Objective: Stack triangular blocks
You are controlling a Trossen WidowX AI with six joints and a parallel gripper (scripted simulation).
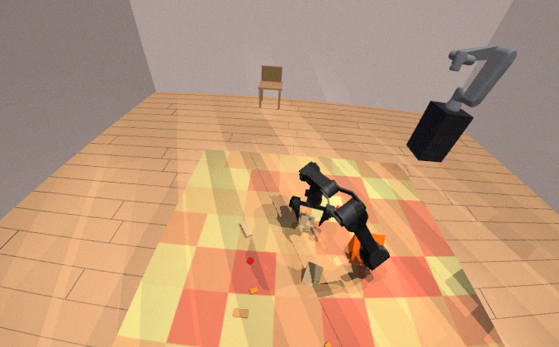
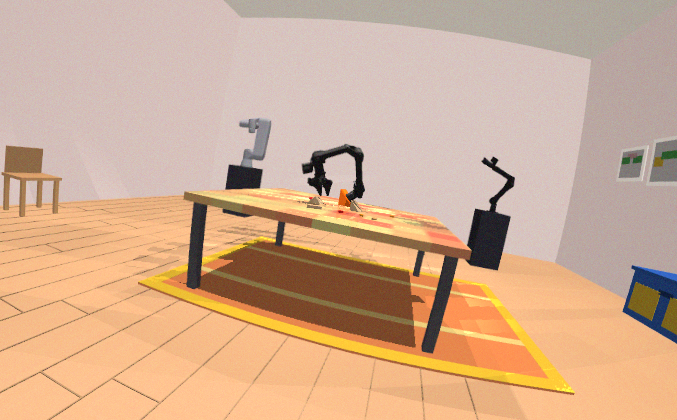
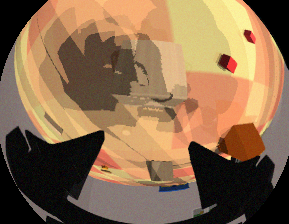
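My gripper tip is now 1 cm past the wedge-shaped block, 4 cm to the left of it and 3 cm above it. From my gripper tip the other things lie so: brown flat piece 24 cm ahead, 33 cm to the left, 5 cm below; then pale flat strip 26 cm ahead, 2 cm to the left, 4 cm below.
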